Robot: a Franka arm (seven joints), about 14 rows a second.
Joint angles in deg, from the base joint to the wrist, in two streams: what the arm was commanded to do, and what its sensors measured. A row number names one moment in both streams.
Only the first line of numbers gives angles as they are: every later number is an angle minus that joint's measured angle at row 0.
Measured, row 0:
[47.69, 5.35, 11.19, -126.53, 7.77, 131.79, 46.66]
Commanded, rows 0 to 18:
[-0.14, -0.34, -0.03, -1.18, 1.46, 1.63, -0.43]
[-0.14, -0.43, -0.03, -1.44, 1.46, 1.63, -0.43]
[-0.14, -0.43, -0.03, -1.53, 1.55, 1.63, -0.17]
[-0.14, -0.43, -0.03, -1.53, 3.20, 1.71, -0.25]
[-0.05, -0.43, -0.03, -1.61, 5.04, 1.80, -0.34]
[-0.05, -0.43, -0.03, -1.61, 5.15, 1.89, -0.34]
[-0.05, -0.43, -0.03, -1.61, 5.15, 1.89, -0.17]
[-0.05, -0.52, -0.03, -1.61, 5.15, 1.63, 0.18]
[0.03, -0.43, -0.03, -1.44, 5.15, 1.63, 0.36]
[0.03, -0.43, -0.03, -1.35, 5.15, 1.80, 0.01]
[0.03, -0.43, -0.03, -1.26, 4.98, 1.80, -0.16]
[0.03, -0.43, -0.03, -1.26, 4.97, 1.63, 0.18]
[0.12, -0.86, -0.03, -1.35, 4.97, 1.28, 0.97]
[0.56, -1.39, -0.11, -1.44, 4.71, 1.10, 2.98]
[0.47, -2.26, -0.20, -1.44, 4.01, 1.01, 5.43]
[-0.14, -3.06, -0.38, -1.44, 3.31, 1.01, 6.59]
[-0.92, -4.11, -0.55, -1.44, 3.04, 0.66, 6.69]
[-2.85, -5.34, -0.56, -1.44, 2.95, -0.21, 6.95]
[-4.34, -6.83, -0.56, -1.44, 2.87, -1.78, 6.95]
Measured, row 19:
[-1.43, -2.98, -0.67, -0.41, 3.49, -0.10, 5.73]
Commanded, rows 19 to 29:
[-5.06, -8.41, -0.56, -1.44, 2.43, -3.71, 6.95]
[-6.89, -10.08, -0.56, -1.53, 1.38, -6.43, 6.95]
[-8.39, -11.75, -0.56, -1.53, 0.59, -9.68, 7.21]
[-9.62, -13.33, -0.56, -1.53, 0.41, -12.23, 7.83]
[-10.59, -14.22, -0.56, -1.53, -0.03, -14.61, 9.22]
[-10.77, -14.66, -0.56, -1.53, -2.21, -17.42, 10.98]
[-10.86, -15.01, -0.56, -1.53, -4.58, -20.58, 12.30]
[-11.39, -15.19, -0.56, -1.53, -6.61, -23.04, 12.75]
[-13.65, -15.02, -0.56, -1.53, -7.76, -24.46, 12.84]
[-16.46, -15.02, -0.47, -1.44, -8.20, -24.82, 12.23]
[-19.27, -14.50, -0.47, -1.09, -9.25, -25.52, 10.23]
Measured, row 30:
[-14.06, -14.25, -0.99, -0.86, -7.35, -24.36, 11.91]
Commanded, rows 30 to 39:
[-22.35, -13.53, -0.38, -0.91, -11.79, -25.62, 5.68]
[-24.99, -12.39, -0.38, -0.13, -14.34, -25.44, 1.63]
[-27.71, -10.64, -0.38, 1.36, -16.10, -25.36, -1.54]
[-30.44, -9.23, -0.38, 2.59, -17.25, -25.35, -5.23]
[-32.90, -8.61, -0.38, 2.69, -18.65, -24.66, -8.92]
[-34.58, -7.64, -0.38, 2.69, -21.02, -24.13, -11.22]
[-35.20, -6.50, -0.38, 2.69, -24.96, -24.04, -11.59]
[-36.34, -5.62, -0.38, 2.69, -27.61, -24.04, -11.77]
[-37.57, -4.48, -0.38, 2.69, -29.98, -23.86, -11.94]
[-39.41, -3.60, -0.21, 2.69, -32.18, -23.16, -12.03]
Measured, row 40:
[-36.55, -5.59, -1.22, 1.74, -28.52, -24.35, -10.78]
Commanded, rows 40 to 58:
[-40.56, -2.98, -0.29, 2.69, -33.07, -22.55, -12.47]
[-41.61, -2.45, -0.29, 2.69, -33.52, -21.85, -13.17]
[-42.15, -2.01, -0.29, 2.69, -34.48, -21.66, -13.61]
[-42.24, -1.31, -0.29, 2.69, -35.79, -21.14, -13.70]
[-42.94, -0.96, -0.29, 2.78, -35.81, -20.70, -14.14]
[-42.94, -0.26, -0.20, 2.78, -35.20, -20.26, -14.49]
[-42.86, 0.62, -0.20, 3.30, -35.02, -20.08, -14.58]
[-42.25, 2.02, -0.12, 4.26, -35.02, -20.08, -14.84]
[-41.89, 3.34, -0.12, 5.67, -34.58, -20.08, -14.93]
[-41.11, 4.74, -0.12, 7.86, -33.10, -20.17, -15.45]
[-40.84, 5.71, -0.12, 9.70, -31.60, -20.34, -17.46]
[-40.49, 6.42, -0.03, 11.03, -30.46, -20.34, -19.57]
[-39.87, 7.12, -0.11, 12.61, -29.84, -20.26, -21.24]
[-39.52, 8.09, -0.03, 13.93, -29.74, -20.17, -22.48]
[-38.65, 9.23, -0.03, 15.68, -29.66, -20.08, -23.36]
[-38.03, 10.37, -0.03, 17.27, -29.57, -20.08, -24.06]
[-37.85, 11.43, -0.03, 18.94, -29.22, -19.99, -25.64]
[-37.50, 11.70, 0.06, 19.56, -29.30, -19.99, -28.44]
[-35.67, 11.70, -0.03, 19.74, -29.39, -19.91, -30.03]
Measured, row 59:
[-36.97, 10.26, -0.24, 17.34, -30.42, -20.11, -25.93]
